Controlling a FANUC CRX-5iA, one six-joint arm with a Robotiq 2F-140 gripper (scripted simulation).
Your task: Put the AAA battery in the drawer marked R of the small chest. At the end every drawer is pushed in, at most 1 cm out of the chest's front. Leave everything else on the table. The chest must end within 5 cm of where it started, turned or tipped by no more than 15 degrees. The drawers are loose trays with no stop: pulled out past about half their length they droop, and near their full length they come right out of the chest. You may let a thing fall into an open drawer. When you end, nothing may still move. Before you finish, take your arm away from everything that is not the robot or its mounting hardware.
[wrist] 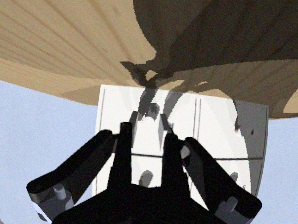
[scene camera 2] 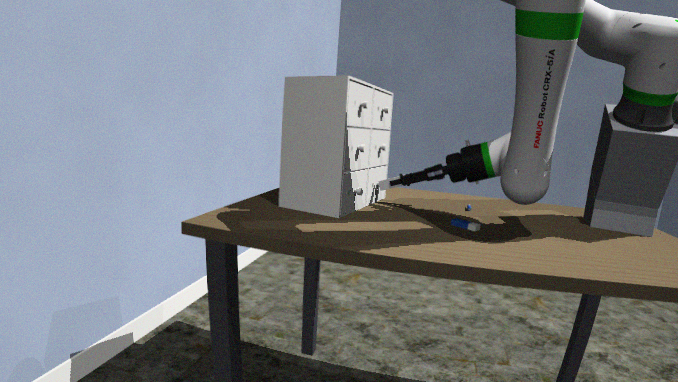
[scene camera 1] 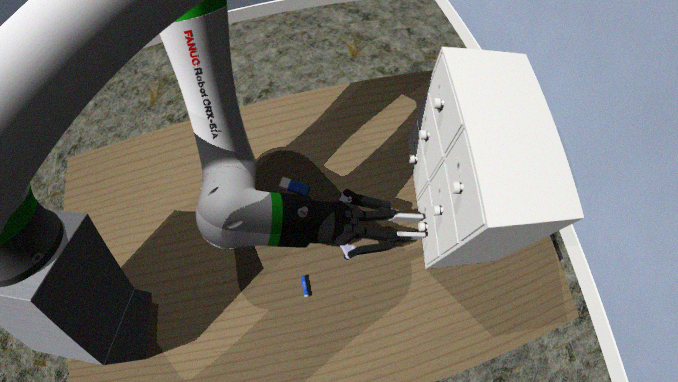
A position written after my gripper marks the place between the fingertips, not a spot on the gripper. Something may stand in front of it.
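There is a white chest [scene camera 1: 527, 191], and I can see the chest [scene camera 2: 314, 118] from another view as well. My own gripper [scene camera 1: 420, 227] is visible too. I find the gripper [scene camera 2: 381, 185] again here, and the wrist view also gives me a sight of my gripper [wrist: 148, 121].
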